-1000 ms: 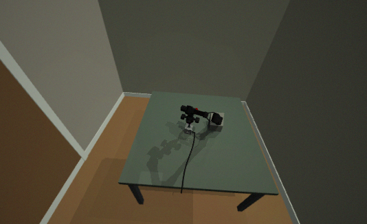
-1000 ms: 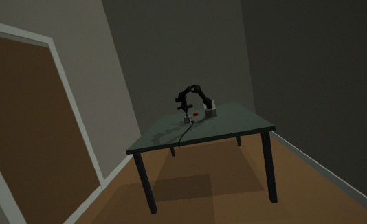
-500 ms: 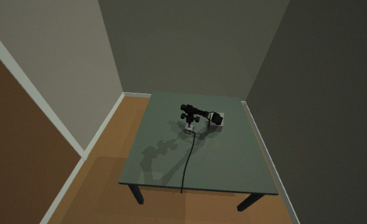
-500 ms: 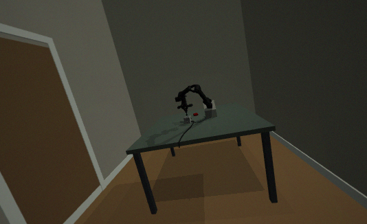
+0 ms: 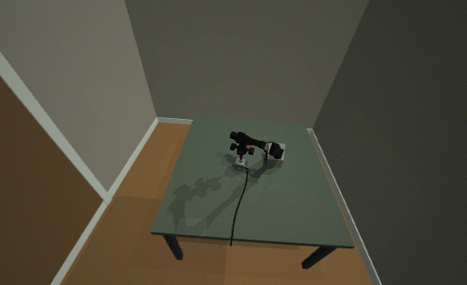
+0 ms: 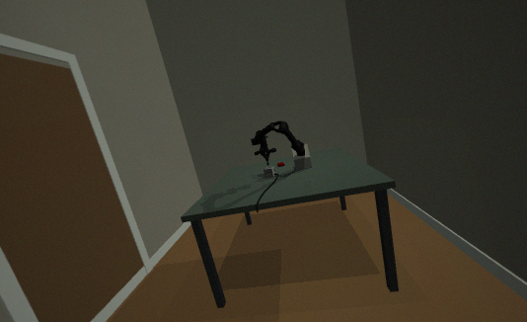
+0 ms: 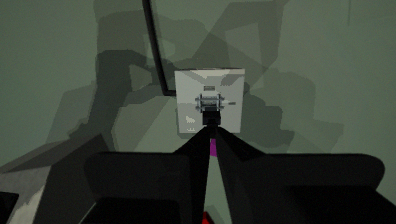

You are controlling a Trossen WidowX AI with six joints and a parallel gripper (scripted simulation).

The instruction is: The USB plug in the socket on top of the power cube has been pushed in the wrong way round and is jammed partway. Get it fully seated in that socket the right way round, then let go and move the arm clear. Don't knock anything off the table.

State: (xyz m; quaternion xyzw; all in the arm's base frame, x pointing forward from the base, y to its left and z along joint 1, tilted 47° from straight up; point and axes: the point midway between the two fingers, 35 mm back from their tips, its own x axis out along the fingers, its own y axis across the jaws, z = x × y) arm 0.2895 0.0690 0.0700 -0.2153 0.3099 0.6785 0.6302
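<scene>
Now: the dark USB plug 2 cm below my gripper tip. The rest, counted from my gripper tip: purple block: 13 cm below, 9 cm to the right, 1 cm ahead; then red object: 34 cm to the right, 12 cm below, 4 cm behind.
</scene>
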